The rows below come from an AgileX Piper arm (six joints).
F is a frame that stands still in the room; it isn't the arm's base.
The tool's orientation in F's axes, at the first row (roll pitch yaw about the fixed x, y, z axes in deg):
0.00 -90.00 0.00
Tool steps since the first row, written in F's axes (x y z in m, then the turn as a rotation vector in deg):
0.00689 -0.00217 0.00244 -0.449 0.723 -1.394
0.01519 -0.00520 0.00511 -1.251 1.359 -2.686
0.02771 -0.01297 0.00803 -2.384 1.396 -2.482
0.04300 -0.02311 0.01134 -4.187 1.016 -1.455
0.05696 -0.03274 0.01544 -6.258 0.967 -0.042
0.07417 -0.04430 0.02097 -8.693 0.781 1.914
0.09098 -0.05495 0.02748 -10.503 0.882 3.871
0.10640 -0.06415 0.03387 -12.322 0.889 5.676
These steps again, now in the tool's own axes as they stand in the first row. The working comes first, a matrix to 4 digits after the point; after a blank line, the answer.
The tool's axes in the first row as the columns of a matrix, in F's axes (used below as rounded here):
0.0000 0.0000 -1.0000
0.0000 1.0000 0.0000
1.0000 0.0000 0.0000

0.00244 -0.00217 -0.00689 -1.394 0.723 0.449
0.00511 -0.00520 -0.01519 -2.686 1.359 1.251
0.00803 -0.01297 -0.02771 -2.482 1.396 2.384
0.01134 -0.02311 -0.04300 -1.455 1.016 4.187
0.01544 -0.03274 -0.05696 -0.042 0.967 6.258
0.02097 -0.04430 -0.07417 1.914 0.781 8.693
0.02748 -0.05495 -0.09098 3.871 0.882 10.503
0.03387 -0.06415 -0.10640 5.676 0.889 12.322

